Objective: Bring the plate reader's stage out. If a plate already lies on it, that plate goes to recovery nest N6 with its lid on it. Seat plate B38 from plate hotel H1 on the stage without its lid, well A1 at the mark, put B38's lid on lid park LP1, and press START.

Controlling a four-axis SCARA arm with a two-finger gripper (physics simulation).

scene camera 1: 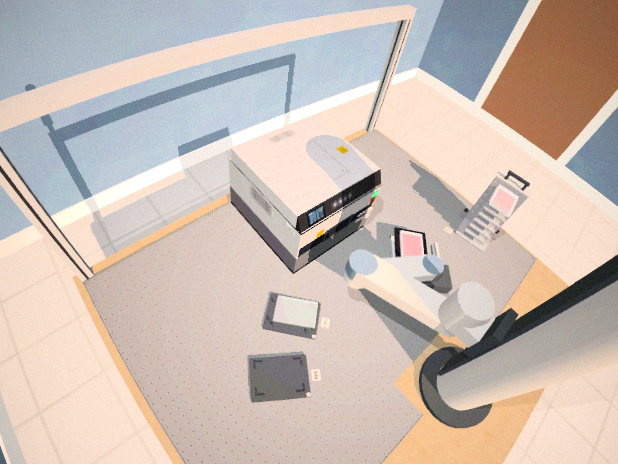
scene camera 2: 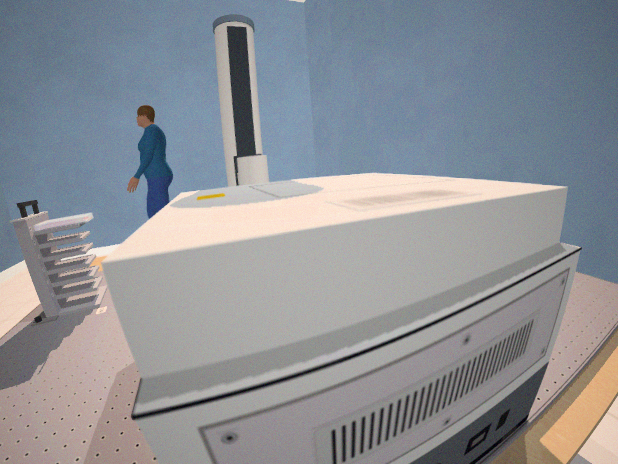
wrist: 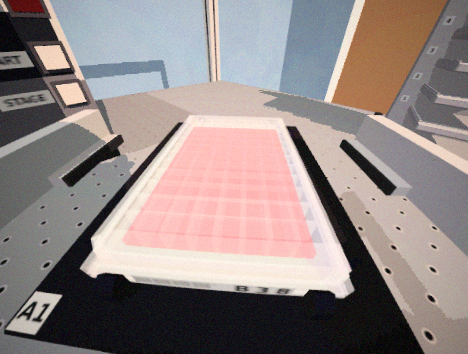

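Where they show: gripper, fingertip midpoint: [scene camera 1: 413, 240] [wrist: 230, 127]; arm's base, origin of the base link: [scene camera 1: 455, 386].
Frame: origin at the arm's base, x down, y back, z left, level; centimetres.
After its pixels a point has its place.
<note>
Plate B38 [wrist: 225, 195] {x -8.5, y -39.6, z -20.9 cm} [scene camera 1: 413, 243] {x -8.0, y -42.5, z -24.7 cm}, pink with a pale rim, lies on the black stage [wrist: 200, 322] [scene camera 1: 398, 241] {x -7.7, y -46.1, z -21.5 cm}, which is out of the reader [scene camera 1: 265, 175] {x -29.7, y -81.5, z 12.5 cm} [scene camera 2: 350, 300] {x -25.7, y -97.1, z -10.3 cm}. The A1 mark [wrist: 34, 312] {x -7.3, y -40.9, z -14.0 cm} is at the stage's near left corner. I cannot tell whether B38 has a lid. My gripper [wrist: 230, 127] {x -9.6, y -42.9, z -24.3 cm} is open and empty, its fingers well apart on either side of B38. In scene camera 1, a whitish lid or plate [scene camera 1: 296, 312] {x -3.8, y -50.0, z 23.6 cm} lies on one dark nest [scene camera 1: 268, 320] {x -2.7, y -53.5, z 31.6 cm}; another dark nest [scene camera 1: 279, 377] {x -2.5, y -38.3, z 39.7 cm} is bare. Their labels are unreadable. The START button [wrist: 50, 57] {x -13.0, y -60.6, z -18.1 cm} is at the left.
Plate hotel H1 [scene camera 1: 485, 200] {x -15.4, y -34.9, z -61.4 cm} [scene camera 2: 32, 265] {x -16.1, y -37.5, z -62.7 cm} [wrist: 425, 62] {x -12.6, y -36.2, z -61.2 cm} stands right of the stage, with a pink plate [scene camera 1: 504, 199] {x -25.4, y -29.4, z -55.2 cm} at its top. The arm's column [scene camera 1: 525, 345] {x -42.4, y -5.0, z 5.6 cm} [scene camera 2: 242, 90] {x -60.9, y -7.7, z 0.4 cm} stands at the deck's edge. A person [scene camera 2: 155, 155] stands behind. A clear-paned frame [scene camera 1: 210, 52] {x -60.3, y -100.4, z 17.3 cm} stands behind the reader.
</note>
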